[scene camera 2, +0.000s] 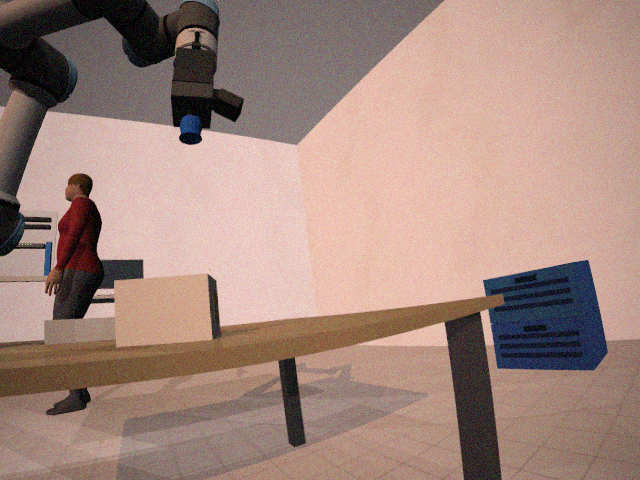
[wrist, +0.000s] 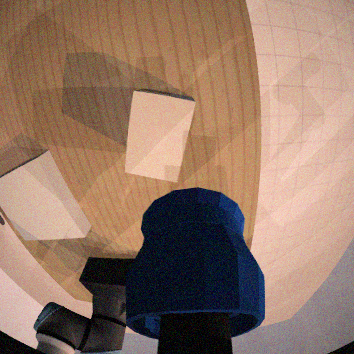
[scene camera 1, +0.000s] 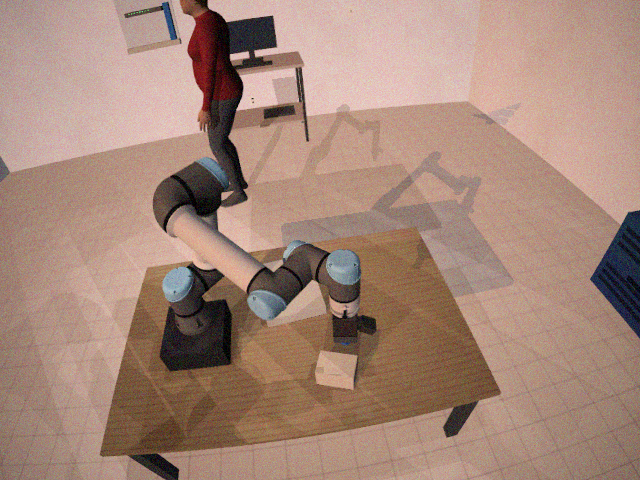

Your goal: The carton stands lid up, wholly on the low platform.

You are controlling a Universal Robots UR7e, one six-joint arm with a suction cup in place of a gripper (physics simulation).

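Places are measured from the arm's base along level axes (x ahead, y left, z up), in metres.
Where they show: hand, its tool point: (scene camera 2: 190, 138) (wrist: 192, 232); arm's base, origin of its link: (wrist: 114, 299) (scene camera 1: 195, 319).
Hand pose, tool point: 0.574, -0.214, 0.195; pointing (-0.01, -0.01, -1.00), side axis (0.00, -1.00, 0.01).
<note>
Things, the pixels of their top centre, and the offset from my tool point, as dx, dy, dz. Level surfaces: height alone.
- carton, centre of its top: (wrist: 156, 138) (scene camera 2: 169, 280) (scene camera 1: 336, 363) -0.034, +0.041, -0.211
- low platform, centre of its top: (scene camera 2: 105, 319) (wrist: 27, 209) (scene camera 1: 288, 284) -0.240, +0.440, -0.251
- wooden table, height of its surface: dz -0.299
The carton (scene camera 1: 336, 369) (scene camera 2: 162, 311) (wrist: 159, 137) is a pale box that stands on the wooden table near its front edge, apart from the platform. I cannot tell which of its faces is the lid. The low platform (scene camera 1: 308, 305) (scene camera 2: 77, 331) (wrist: 42, 202) is a pale slab farther back on the table, partly hidden by the arm in scene camera 1. My gripper, a blue suction cup (scene camera 1: 345, 342) (scene camera 2: 190, 131) (wrist: 194, 265), points down, well above the table and roughly over the carton. It is open and holds nothing, with clear air between cup and carton.
The wooden table (scene camera 1: 413, 356) (scene camera 2: 330, 330) (wrist: 225, 65) carries the black robot base (scene camera 1: 199, 346). A person in red (scene camera 1: 211, 56) (scene camera 2: 80, 232) stands behind the table, near a desk with a monitor (scene camera 1: 253, 35). A blue cabinet (scene camera 1: 622, 273) (scene camera 2: 542, 320) is at the right.
</note>
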